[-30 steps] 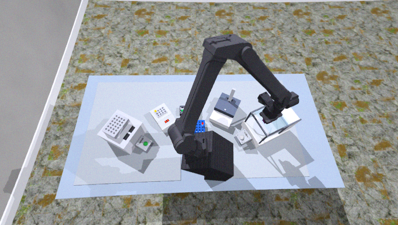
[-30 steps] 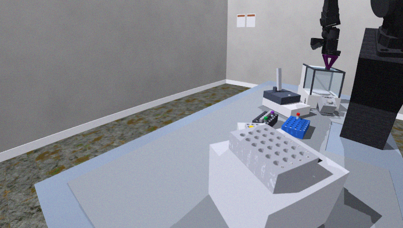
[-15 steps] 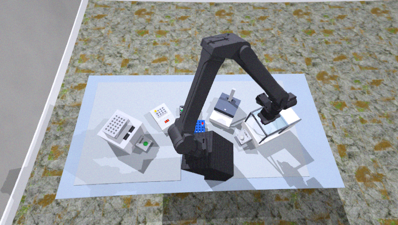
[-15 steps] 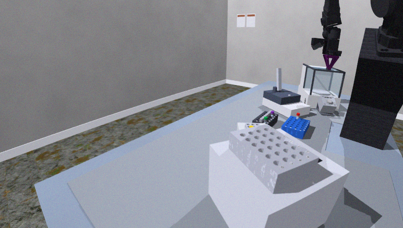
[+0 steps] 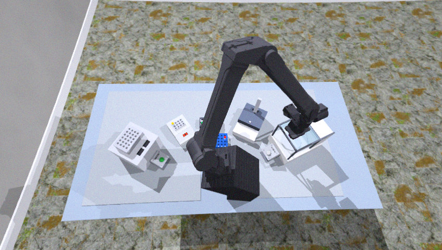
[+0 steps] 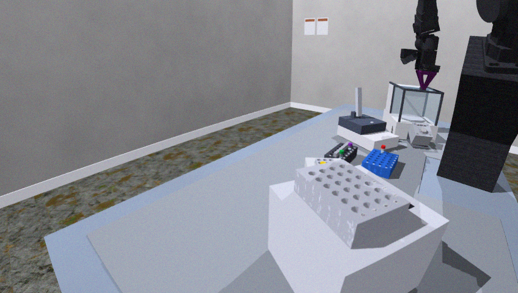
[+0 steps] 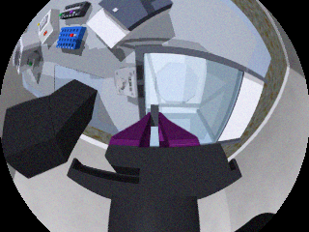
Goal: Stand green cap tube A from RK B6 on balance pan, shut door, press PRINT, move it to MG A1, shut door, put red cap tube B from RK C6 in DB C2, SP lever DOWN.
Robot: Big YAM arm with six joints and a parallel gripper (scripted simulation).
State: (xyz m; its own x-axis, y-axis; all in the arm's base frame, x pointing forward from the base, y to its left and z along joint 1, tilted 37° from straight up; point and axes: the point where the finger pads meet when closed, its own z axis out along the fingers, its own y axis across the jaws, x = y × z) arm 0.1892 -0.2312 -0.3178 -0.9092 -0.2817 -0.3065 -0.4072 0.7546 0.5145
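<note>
Now: hand 3 cm to the left of the balance door, 1 cm short of it and 1 cm above it. The rest, counted from my hand: white print key (15 cm below, 8 cm to the left, 3 cm behind); then SP lever (23 cm ahead, 13 cm to the left, 8 cm below); then round pan (14 cm below, 5 cm to the right, 3 cm ahead).
</note>
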